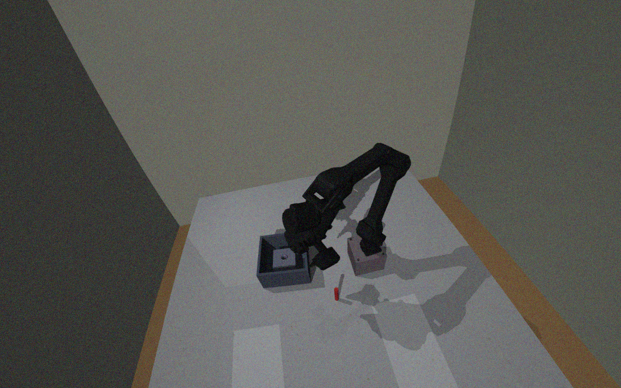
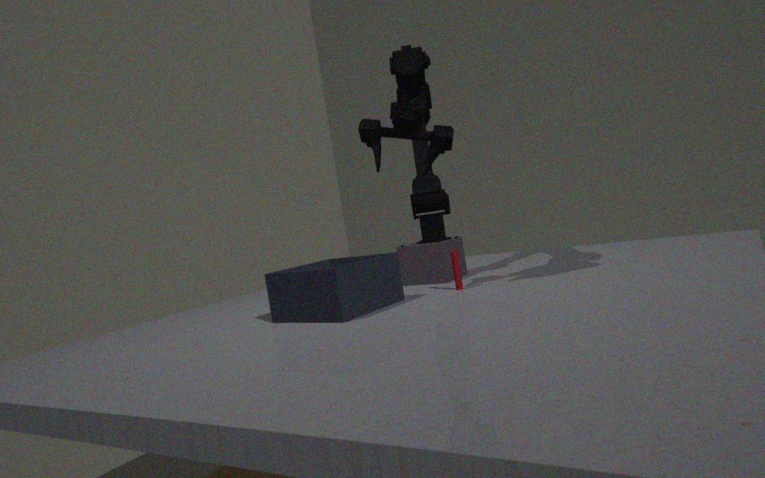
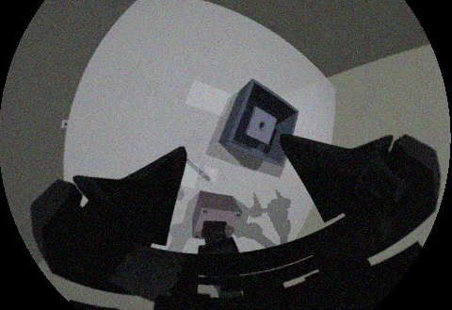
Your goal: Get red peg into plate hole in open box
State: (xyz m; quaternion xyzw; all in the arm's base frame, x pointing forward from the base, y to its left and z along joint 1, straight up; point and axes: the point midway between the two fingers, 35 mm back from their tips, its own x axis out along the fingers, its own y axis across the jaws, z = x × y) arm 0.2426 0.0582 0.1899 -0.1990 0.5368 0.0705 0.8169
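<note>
Right now my gripper tip is 21 cm above the red peg, 8 cm past it and 6 cm to the right of it. Also, from my gripper tip: blue-grey box: 23 cm below, 15 cm to the right, 7 cm ahead; then light plate: 21 cm below, 15 cm to the right, 7 cm ahead.
</note>
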